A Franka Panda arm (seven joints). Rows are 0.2 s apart.
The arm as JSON. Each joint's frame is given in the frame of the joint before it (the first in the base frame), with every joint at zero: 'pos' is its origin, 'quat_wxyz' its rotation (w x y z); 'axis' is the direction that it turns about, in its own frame. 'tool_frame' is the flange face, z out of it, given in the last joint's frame.
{
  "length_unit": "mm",
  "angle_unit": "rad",
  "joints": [
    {
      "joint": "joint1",
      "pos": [
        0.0,
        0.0,
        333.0
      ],
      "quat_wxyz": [
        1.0,
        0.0,
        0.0,
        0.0
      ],
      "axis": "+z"
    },
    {
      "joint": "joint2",
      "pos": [
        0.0,
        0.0,
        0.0
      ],
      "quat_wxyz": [
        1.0,
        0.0,
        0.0,
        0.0
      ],
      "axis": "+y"
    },
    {
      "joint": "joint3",
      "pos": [
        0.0,
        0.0,
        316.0
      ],
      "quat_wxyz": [
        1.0,
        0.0,
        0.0,
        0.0
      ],
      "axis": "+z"
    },
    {
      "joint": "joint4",
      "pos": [
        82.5,
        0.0,
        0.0
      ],
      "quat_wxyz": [
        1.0,
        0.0,
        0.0,
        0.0
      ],
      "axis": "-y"
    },
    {
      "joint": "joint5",
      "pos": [
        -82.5,
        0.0,
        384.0
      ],
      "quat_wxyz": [
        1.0,
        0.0,
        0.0,
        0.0
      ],
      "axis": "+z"
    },
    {
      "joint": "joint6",
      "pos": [
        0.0,
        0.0,
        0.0
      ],
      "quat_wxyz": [
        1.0,
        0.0,
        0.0,
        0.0
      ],
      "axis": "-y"
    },
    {
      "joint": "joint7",
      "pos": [
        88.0,
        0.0,
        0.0
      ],
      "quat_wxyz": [
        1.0,
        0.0,
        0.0,
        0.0
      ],
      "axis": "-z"
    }
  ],
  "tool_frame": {
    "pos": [
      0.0,
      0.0,
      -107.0
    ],
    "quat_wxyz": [
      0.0,
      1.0,
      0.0,
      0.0
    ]
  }
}
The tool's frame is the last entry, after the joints.
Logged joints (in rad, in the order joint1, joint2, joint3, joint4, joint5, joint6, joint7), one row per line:
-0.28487 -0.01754 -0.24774 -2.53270 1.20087 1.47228 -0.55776
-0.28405 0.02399 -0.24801 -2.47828 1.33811 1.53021 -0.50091
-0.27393 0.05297 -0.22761 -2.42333 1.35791 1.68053 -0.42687
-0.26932 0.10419 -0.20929 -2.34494 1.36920 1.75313 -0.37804
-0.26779 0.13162 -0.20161 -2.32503 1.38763 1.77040 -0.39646
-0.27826 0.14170 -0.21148 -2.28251 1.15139 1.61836 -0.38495
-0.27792 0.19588 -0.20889 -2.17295 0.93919 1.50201 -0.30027
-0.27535 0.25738 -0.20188 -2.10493 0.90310 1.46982 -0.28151
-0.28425 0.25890 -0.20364 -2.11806 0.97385 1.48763 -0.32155
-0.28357 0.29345 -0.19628 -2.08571 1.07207 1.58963 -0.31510
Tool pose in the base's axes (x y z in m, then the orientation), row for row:
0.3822 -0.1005 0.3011 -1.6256 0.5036 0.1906
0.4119 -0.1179 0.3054 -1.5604 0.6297 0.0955
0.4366 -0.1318 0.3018 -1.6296 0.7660 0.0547
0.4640 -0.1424 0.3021 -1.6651 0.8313 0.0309
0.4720 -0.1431 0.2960 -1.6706 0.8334 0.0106
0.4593 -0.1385 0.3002 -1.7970 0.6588 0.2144
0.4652 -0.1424 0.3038 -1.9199 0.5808 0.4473
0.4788 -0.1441 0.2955 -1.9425 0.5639 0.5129
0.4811 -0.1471 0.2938 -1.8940 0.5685 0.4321
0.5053 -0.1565 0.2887 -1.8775 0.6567 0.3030
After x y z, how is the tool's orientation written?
As a rotation vector, in radians.
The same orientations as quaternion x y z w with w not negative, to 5 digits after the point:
-0.71706 0.22214 0.08407 0.65529
-0.69108 0.27889 0.04230 0.66546
-0.70900 0.33327 0.02380 0.62103
-0.71746 0.35819 0.01331 0.59730
-0.71916 0.35876 0.00456 0.59504
-0.76594 0.28080 0.09138 0.57109
-0.79972 0.24193 0.18632 0.51692
-0.80438 0.23351 0.21239 0.50332
-0.79341 0.23815 0.18101 0.53011
-0.78823 0.27570 0.12721 0.53525

